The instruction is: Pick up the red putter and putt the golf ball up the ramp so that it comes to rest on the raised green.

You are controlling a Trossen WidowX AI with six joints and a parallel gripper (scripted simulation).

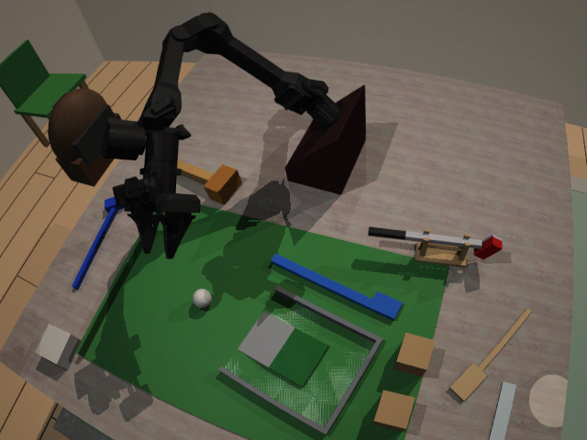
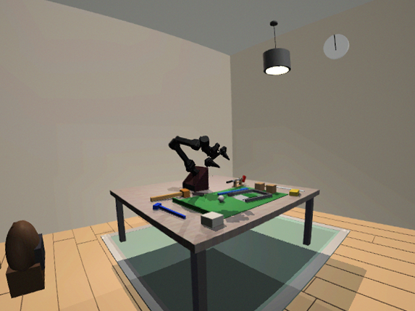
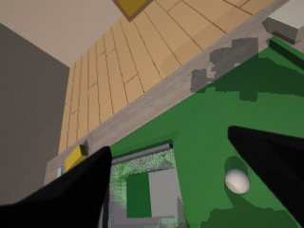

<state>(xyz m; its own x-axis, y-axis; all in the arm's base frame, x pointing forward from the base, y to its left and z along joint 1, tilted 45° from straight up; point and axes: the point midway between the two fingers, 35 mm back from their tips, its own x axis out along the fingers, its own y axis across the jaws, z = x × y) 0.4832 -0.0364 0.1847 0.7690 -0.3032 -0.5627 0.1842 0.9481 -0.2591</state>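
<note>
Right now the red putter is 440 mm to the left of my gripper tip, 280 mm behind it and 200 mm below it. The rest, counted from my gripper tip: green mat: 260 mm below, 110 mm to the left, 20 mm behind; blue putter: 390 mm to the right, 250 mm below, 90 mm behind; white golf ball: 240 mm below, 30 mm behind, 10 mm to the right.
</note>
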